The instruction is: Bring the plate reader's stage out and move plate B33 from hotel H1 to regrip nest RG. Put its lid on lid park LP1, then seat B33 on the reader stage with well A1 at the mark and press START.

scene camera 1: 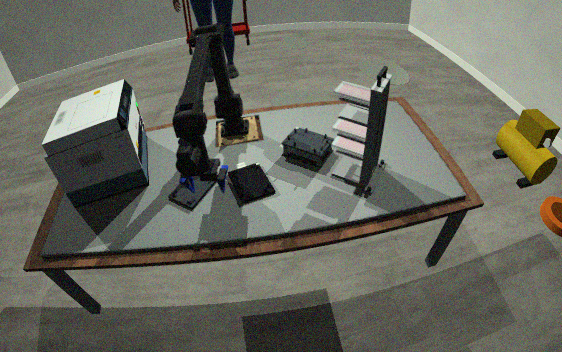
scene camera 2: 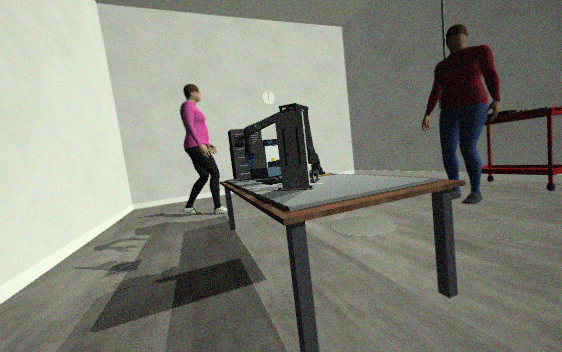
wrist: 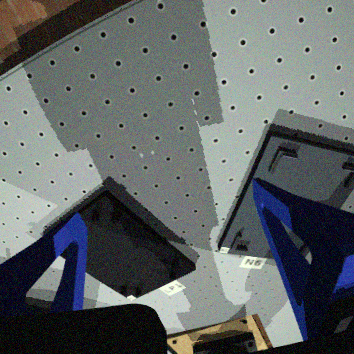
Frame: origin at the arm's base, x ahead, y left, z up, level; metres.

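Seen in the pictures: gripper, fingertip midpoint: (scene camera 1: 208, 191) (scene camera 2: 250, 167) (wrist: 165, 204); arm's base, link origin: (scene camera 1: 235, 129) (wrist: 225, 347).
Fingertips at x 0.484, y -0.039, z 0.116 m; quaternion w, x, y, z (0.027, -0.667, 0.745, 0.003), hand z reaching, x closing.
Note:
Pixels of each thing's top centre, then the offset from my fingertips to it.
- lid park LP1, top centre: (wrist: 118, 263) (scene camera 1: 250, 179) dy +0.113, dx -0.151, dz -0.101 m
- grey plate reader, top centre: (scene camera 1: 86, 107) (scene camera 2: 271, 140) dy -0.522, dx -0.287, dz +0.211 m
- dark block with short posts, top centre: (scene camera 1: 308, 137) (scene camera 2: 306, 169) dy +0.331, dx -0.296, dz -0.045 m
- second dark tray, top centre: (wrist: 292, 213) (scene camera 1: 192, 185) dy -0.099, dx -0.137, dz -0.103 m
My gripper (scene camera 1: 205, 181) (scene camera 2: 251, 161) (wrist: 165, 204) is open and empty, fingers pointing down, above the gap between two dark trays. The lid park LP1 (scene camera 1: 251, 184) (wrist: 135, 245) is a flat black tray with no lid on it. The white and grey plate reader (scene camera 1: 95, 145) stands at the left in scene view 1; no extended stage shows. The hotel (scene camera 1: 376, 135) (scene camera 2: 294, 150) is a tall dark post with shelves, several bearing pale pink plates; I cannot read which is B33. The dark block with short posts (scene camera 1: 306, 146), apparently regrip nest RG, stands between LP1 and the hotel.
A second dark tray (scene camera 1: 192, 194) (wrist: 310, 170) with corner brackets, its label apparently N6, lies beside LP1 on the reader side. The arm's base plate (scene camera 1: 255, 131) (wrist: 210, 335) is at the table's back. People (scene camera 2: 195, 130) (scene camera 2: 462, 80) and a red cart (scene camera 2: 522, 169) are beyond the table.

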